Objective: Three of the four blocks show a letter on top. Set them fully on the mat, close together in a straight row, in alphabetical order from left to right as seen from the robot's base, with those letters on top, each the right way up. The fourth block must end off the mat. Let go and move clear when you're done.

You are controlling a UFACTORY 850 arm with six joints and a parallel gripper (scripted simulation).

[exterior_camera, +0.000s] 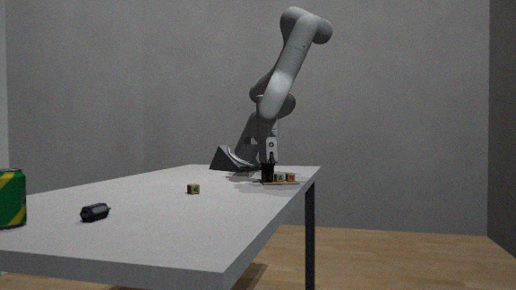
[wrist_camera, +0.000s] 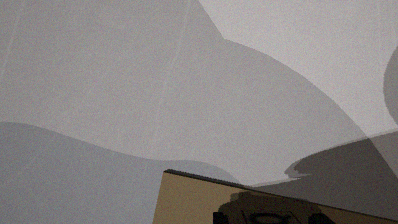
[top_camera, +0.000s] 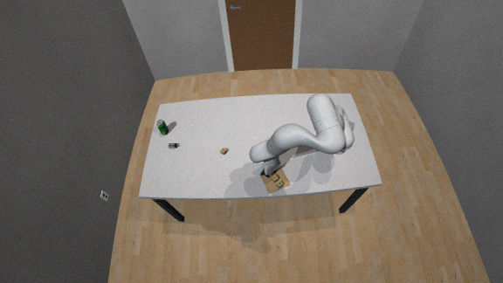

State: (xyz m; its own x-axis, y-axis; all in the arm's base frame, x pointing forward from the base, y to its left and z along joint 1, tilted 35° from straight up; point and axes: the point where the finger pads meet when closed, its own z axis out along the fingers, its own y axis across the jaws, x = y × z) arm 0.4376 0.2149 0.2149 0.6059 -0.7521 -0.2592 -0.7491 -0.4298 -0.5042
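Right now the mat is 4 cm to the left of my hand, 3 cm behind it and 2 cm below it. The rest, counted from my hand: can: 80 cm ahead, 29 cm to the right, 4 cm above; then black object: 68 cm ahead, 16 cm to the right, 1 cm below.
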